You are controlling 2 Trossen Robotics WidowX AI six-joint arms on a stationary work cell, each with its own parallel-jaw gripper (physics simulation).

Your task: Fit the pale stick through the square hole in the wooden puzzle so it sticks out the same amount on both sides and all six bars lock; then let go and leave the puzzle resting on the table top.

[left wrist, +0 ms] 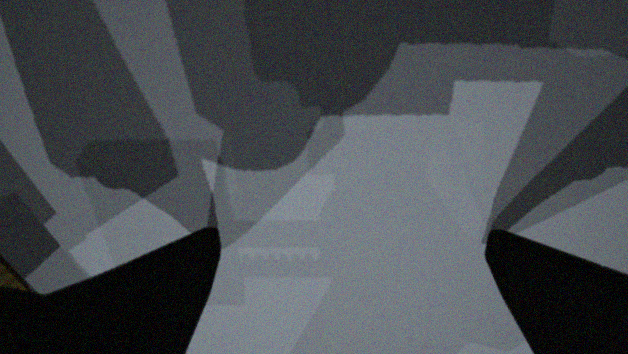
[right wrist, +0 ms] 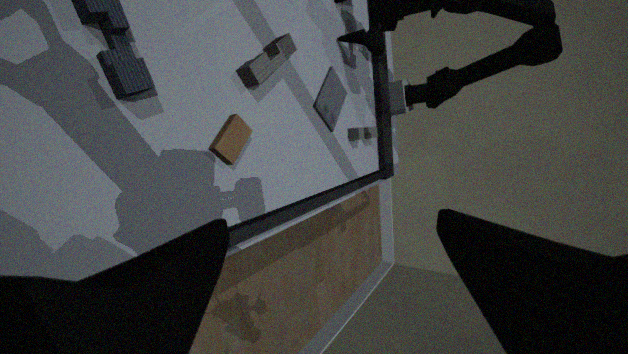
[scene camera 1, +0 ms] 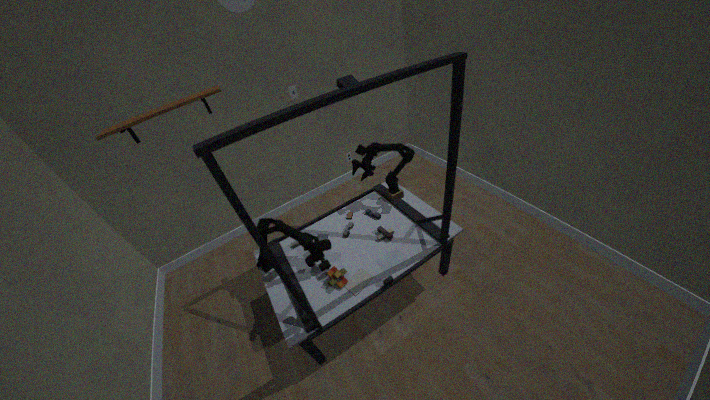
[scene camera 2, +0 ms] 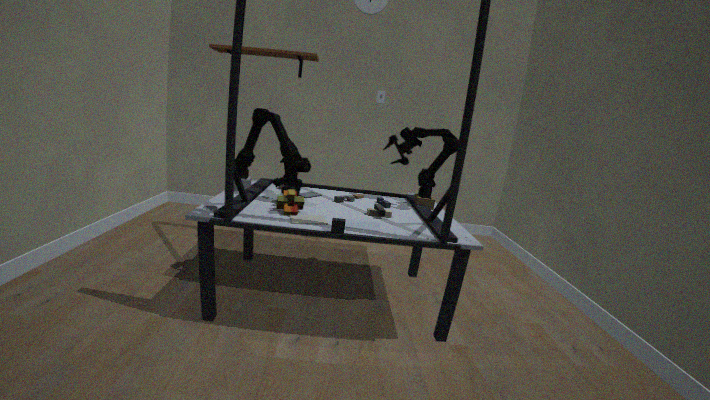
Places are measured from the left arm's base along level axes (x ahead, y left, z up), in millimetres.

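Pixels of known places: left gripper, between the fingertips: [left wrist: 354,242] [right wrist: 336,20]; right gripper, between the fingertips: [right wrist: 333,225] [scene camera 1: 357,178] [scene camera 2: 386,157]; left arm's base, origin of its link: [right wrist: 408,95] [scene camera 1: 267,267] [scene camera 2: 241,177]; right arm's base, origin of its link: [scene camera 1: 393,190] [scene camera 2: 424,196].
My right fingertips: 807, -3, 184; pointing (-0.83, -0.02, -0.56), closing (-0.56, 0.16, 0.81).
Note:
For each thing: its middle in the pictures, then the offset to it from my right fingertips, as dx, dy, dz. "pt": a spot on its surface instead. Level surfaces: height alone.
- white table top, height of its surface: dz -249
- yellowish corner, a spot on its surface: [left wrist: 9,279] pt -549, -313, -231
- orange block, middle of its body: [right wrist: 231,139] [scene camera 1: 349,215] -146, -19, -242
- notched grey-brown bar, middle of its body: [right wrist: 268,59] [scene camera 2: 344,198] [scene camera 1: 348,229] -249, -121, -235
- dark notched bar, middle of its body: [right wrist: 109,33] [scene camera 2: 383,202] [scene camera 1: 373,214] -35, -151, -235
- pale flat piece, middle of its body: [scene camera 2: 308,219] [scene camera 1: 358,281] -471, -457, -247
The wooden puzzle [scene camera 1: 337,277] [scene camera 2: 290,202], a cluster of crossed orange, yellow and olive bars, stands on the white table top [scene camera 1: 370,260]. A yellowish corner [left wrist: 9,279], seemingly of the puzzle, shows at the lower left edge of the left wrist view. I cannot tell the pale stick apart, nor how far it sits in the hole. My left gripper [scene camera 1: 318,266] [scene camera 2: 292,187] [left wrist: 354,242] is open and empty, low over the table, close beside and behind the puzzle. My right gripper [scene camera 1: 358,176] [scene camera 2: 388,156] [right wrist: 333,225] is open and empty, raised high at the back right.
An orange block [scene camera 1: 349,215] [right wrist: 231,140], a notched grey-brown bar [scene camera 1: 347,230] [right wrist: 265,60], a dark notched bar [scene camera 1: 372,214] [right wrist: 127,75] and crossed bars [scene camera 1: 385,233] [scene camera 2: 380,212] lie right of the puzzle. A pale flat piece [scene camera 2: 310,220] lies before it. A dark frame [scene camera 1: 280,119] spans the table.

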